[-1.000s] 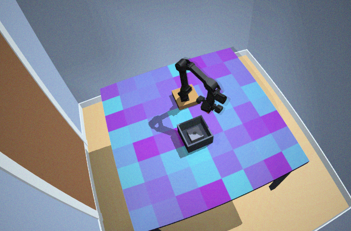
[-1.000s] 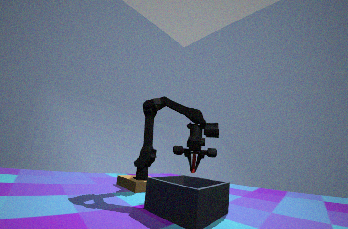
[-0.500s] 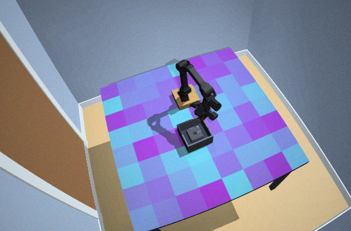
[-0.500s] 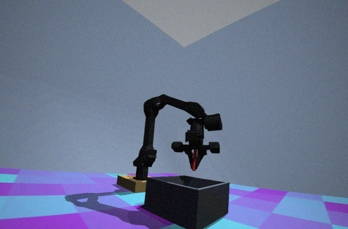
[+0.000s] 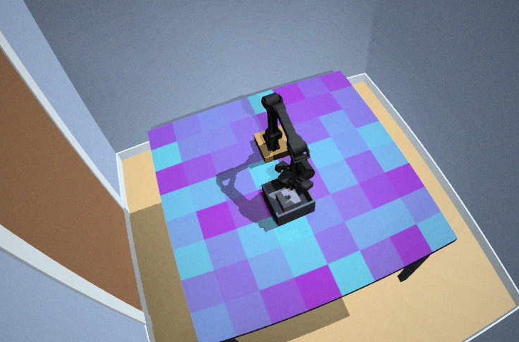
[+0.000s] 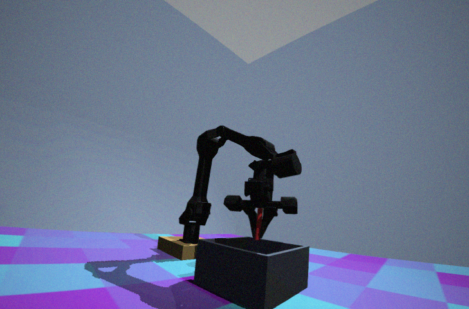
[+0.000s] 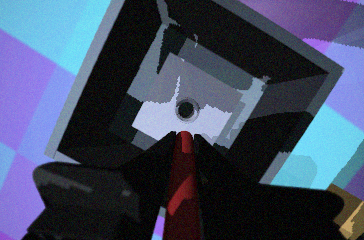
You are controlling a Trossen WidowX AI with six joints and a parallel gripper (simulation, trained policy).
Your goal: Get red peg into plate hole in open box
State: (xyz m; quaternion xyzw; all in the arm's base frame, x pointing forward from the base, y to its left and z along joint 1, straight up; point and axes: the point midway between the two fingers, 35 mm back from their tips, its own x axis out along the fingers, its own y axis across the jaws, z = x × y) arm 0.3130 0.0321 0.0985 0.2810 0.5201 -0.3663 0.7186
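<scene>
Now: the red peg 3 cm above my gripper tip, 1 cm to the left of it and 1 cm behind it. Also, from my gripper tip: plate (6 cm below, 1 cm to the right, 1 cm ahead); then dark box (8 cm below, 1 cm to the right, 1 cm ahead).
</scene>
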